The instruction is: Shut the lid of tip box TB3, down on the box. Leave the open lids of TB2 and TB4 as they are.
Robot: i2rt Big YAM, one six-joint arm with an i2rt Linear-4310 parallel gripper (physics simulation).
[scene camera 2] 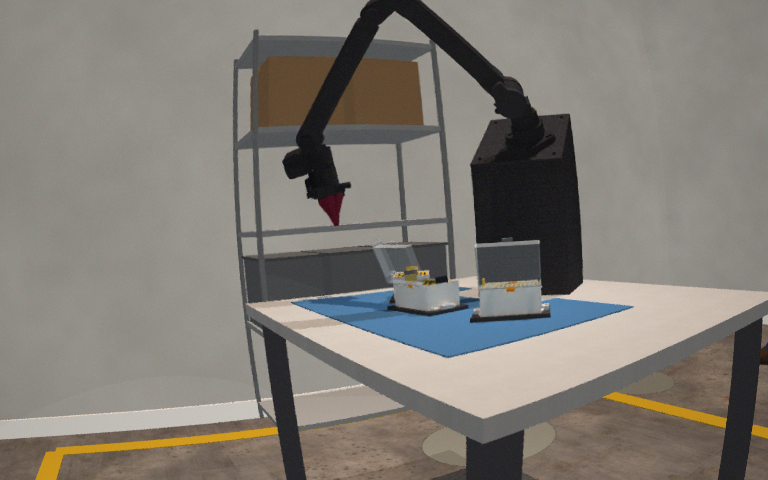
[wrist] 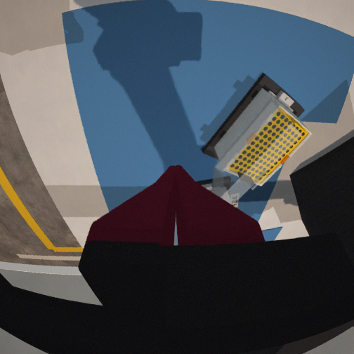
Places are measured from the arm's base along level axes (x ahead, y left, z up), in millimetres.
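Pixels of known places: gripper, between the fingertips: (scene camera 2: 336, 225); arm's base, origin of its link: (scene camera 2: 531, 140).
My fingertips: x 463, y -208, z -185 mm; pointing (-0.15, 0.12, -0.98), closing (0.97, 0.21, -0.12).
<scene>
Ahead of a thing's pixels: the offset from my fingertips to its top centre. "*": to the spot under its first point. Level surfaces: height alone.
My gripper (scene camera 2: 336, 223) (wrist: 175, 174) has red fingers, shut and empty, high above the table and left of the boxes in scene camera 2. The right tip box @(456 mm left, 251 mm back, 125 mm down) (scene camera 2: 509, 300) has a clear lid @(* 533 mm left, 207 mm back, 83 mm down) (scene camera 2: 508, 263) standing upright. At the left, a white tip box @(259 mm left, 149 mm back, 125 mm down) (scene camera 2: 421, 297) stands partly in front of another; a clear lid (scene camera 2: 399, 261) leans open there. In the wrist view, a tip box with a yellow perforated rack (wrist: 270, 146) is right of the fingertips. Below it, a small label (wrist: 235, 200) seems to read TB4; the fingers partly hide that area. I cannot tell which box is TB3.
The boxes stand on a blue mat @(191 mm down) (scene camera 2: 447, 339) (wrist: 135, 125) on the pale table @(194 mm down) (scene camera 2: 396, 362). The black robot pedestal (scene camera 2: 526, 215) (wrist: 330, 190) stands behind the right box in scene camera 2. A shelf rack (scene camera 2: 258, 169) with brown boxes (scene camera 2: 339, 90) is in the background.
</scene>
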